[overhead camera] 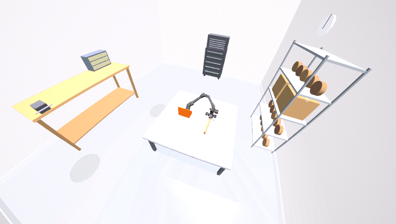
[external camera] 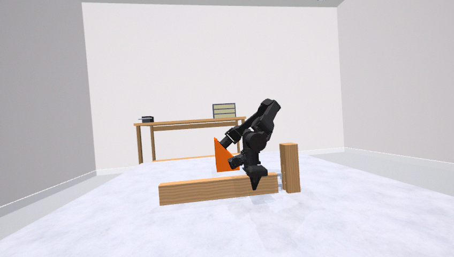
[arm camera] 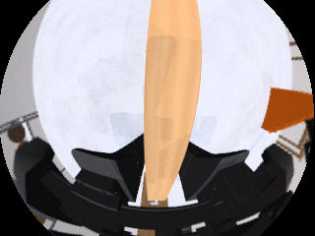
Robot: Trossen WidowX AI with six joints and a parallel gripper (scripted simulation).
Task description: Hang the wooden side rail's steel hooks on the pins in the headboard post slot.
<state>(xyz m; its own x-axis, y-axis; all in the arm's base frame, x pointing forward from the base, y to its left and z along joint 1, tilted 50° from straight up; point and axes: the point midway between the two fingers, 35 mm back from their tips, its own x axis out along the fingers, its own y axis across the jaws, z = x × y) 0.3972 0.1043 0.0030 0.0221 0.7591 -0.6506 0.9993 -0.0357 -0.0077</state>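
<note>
Now: gripper tip 140 mm to the right of the headboard post, 60 mm below it and 10 mm short of it.
</note>
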